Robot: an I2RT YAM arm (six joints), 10 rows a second.
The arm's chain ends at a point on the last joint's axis. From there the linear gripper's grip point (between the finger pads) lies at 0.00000 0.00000 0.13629 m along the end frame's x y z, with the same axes.
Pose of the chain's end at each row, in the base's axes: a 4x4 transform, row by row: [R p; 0 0 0 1], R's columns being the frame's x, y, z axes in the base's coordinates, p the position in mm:
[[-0.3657 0.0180 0.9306 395.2], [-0.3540 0.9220 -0.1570 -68.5], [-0.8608 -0.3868 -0.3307 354.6], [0 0 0 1]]
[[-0.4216 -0.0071 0.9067 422.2], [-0.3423 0.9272 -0.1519 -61.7], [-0.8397 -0.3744 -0.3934 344.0], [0 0 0 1]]
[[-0.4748 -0.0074 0.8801 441.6], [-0.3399 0.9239 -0.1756 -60.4], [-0.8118 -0.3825 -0.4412 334.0], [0 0 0 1]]
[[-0.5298 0.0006 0.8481 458.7], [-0.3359 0.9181 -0.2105 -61.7], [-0.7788 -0.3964 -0.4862 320.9], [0 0 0 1]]
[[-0.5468 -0.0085 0.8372 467.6], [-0.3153 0.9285 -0.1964 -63.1], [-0.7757 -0.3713 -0.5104 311.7], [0 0 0 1]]
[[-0.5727 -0.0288 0.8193 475.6], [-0.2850 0.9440 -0.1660 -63.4], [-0.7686 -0.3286 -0.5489 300.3], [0 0 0 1]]
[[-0.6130 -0.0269 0.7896 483.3], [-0.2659 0.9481 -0.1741 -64.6], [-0.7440 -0.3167 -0.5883 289.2], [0 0 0 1]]
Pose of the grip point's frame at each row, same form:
[[-0.3657 0.0180 0.9306 522.0], [-0.3540 0.9220 -0.1570 -89.9], [-0.8608 -0.3868 -0.3307 309.5], [0 0 0 1]]
[[-0.4216 -0.0071 0.9067 545.8], [-0.3423 0.9272 -0.1519 -82.4], [-0.8397 -0.3744 -0.3934 290.4], [0 0 0 1]]
[[-0.4748 -0.0074 0.8801 561.5], [-0.3399 0.9239 -0.1756 -84.3], [-0.8118 -0.3825 -0.4412 273.9], [0 0 0 1]]
[[-0.5298 0.0006 0.8481 574.3], [-0.3359 0.9181 -0.2105 -90.4], [-0.7788 -0.3964 -0.4862 254.6], [0 0 0 1]]
[[-0.5468 -0.0085 0.8372 581.7], [-0.3153 0.9285 -0.1964 -89.9], [-0.7757 -0.3713 -0.5104 242.1], [0 0 0 1]]
[[-0.5727 -0.0288 0.8193 587.3], [-0.2850 0.9440 -0.1660 -86.0], [-0.7686 -0.3286 -0.5489 225.5], [0 0 0 1]]
[[-0.6130 -0.0269 0.7896 590.9], [-0.2659 0.9481 -0.1741 -88.3], [-0.7440 -0.3167 -0.5883 209.0], [0 0 0 1]]

